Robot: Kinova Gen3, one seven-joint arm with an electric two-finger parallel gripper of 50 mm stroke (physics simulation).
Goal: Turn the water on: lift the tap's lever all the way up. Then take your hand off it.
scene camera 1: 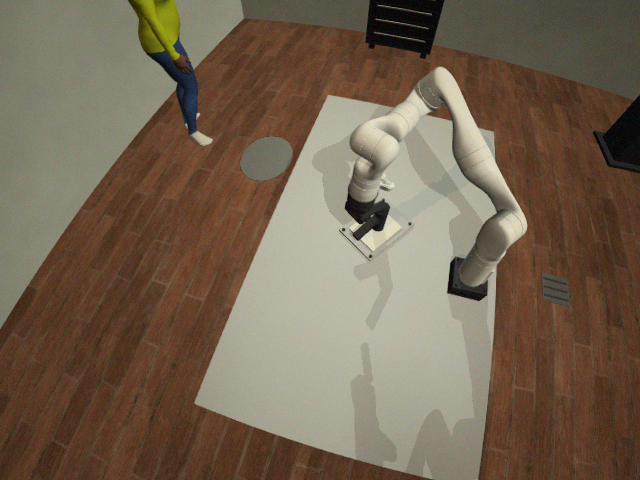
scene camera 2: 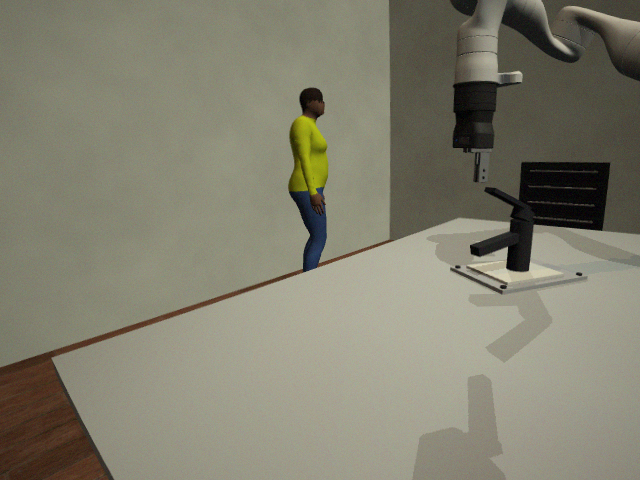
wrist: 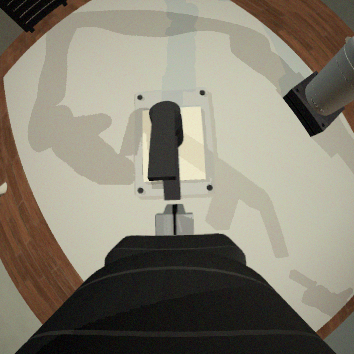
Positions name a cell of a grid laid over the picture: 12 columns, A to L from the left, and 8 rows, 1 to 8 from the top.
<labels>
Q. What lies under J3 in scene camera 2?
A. The gripper.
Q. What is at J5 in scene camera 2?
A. A black tap.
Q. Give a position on a mounting plate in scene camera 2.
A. K5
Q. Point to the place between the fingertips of the gripper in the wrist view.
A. F5
</labels>
